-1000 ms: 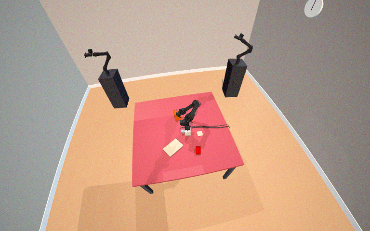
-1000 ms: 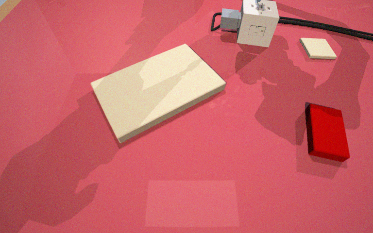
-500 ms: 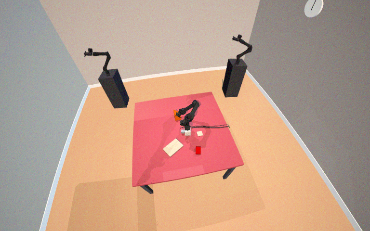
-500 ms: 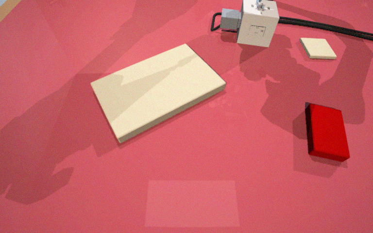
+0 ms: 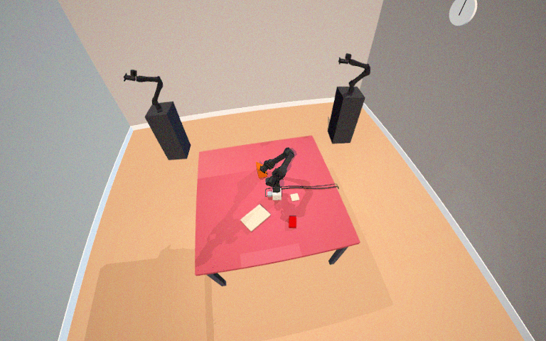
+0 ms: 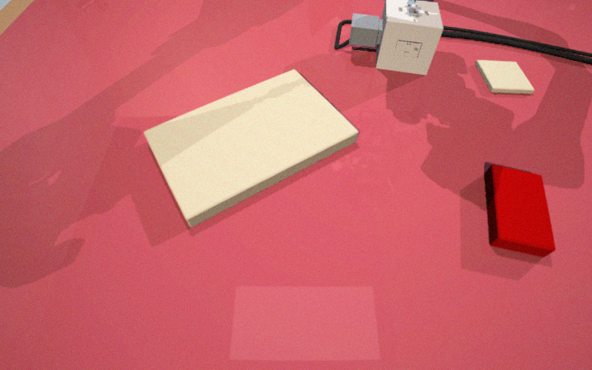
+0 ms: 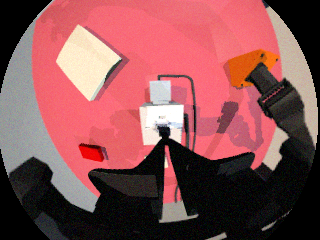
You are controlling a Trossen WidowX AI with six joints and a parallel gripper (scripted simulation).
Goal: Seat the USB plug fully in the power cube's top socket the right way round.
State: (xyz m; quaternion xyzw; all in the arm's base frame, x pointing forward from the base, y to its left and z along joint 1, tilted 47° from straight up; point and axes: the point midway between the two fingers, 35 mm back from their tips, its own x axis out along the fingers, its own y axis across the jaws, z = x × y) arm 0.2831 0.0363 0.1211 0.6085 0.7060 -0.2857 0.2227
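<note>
Right now my gripper tip is 20 mm above the dark USB plug. From my gripper tip the other things lie so: red block: 270 mm ahead, 110 mm to the left, 120 mm below; cream tile: 20 mm ahead, 160 mm to the left, 130 mm below; cream slab: 200 mm ahead, 190 mm to the right, 120 mm below.
</note>
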